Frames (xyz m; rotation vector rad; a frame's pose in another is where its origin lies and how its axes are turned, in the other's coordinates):
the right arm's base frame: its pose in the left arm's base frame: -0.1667 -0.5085 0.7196 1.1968 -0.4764 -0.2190
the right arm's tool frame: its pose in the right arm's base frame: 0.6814 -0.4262 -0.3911 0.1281 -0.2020 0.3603
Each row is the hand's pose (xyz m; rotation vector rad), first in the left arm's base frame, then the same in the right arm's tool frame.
Working: the left arm's base frame: its pose in the right arm's tool frame: -0.9311 0.2342 -0.1371 -1.1960 0.8832 -0.0016

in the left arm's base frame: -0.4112 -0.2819 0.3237 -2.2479 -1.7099 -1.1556
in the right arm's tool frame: -0.8944 0.5591 0.3593 2.0733 1.7292 -0.9290
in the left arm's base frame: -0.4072 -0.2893 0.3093 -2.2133 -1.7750 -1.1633
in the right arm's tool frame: -0.8970 0.5428 0.3617 2.0433 1.7888 -0.9450
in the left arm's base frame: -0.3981 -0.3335 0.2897 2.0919 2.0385 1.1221
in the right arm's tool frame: -0.8832 0.5051 0.3901 1.8648 1.9929 -1.0582
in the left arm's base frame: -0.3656 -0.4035 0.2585 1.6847 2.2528 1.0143
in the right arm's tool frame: -0.8491 0.4374 0.4244 1.5409 2.3225 -1.1682
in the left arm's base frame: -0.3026 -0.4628 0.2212 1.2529 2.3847 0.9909
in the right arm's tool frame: -0.8027 0.3557 0.4316 1.1996 2.6515 -1.1601
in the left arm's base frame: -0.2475 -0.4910 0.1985 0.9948 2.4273 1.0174
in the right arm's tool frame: -0.7665 0.3018 0.4198 -0.9607 -2.7290 1.0503
